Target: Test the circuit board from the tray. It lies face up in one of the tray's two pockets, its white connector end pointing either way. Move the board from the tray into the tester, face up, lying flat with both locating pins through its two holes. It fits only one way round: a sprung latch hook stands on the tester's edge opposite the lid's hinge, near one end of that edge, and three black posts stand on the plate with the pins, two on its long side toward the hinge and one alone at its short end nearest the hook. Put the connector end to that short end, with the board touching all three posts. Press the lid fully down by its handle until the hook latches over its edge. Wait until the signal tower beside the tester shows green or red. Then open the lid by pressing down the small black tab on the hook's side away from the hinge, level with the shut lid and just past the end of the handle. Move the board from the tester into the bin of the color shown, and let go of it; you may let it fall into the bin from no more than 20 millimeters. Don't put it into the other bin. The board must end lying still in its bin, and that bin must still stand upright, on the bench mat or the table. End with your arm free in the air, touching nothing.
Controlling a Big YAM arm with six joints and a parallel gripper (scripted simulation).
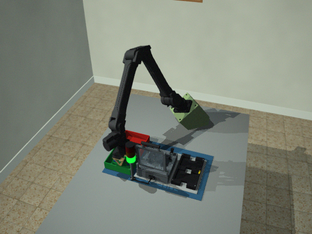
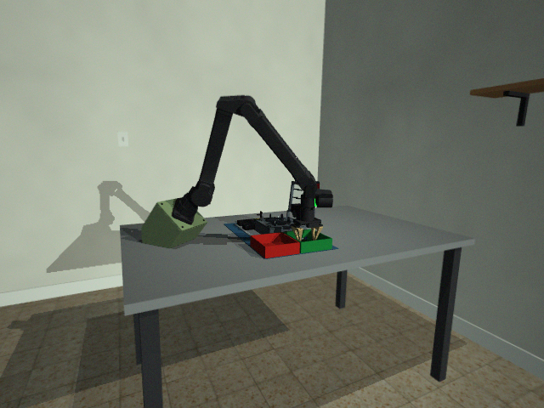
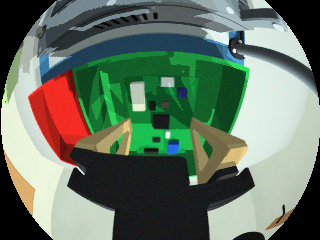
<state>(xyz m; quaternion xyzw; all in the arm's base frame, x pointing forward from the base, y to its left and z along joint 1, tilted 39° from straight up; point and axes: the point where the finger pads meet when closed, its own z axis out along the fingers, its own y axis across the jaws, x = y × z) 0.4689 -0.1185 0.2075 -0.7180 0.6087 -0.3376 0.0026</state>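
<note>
Now: the green bin 10 mm below my hand. From my hand the other things lie so: tester plate (50 mm behind, 200 mm to the left, 50 mm above); green circuit board (right at my hand); red bin (150 mm behind, 10 mm to the right, 10 mm below).
</note>
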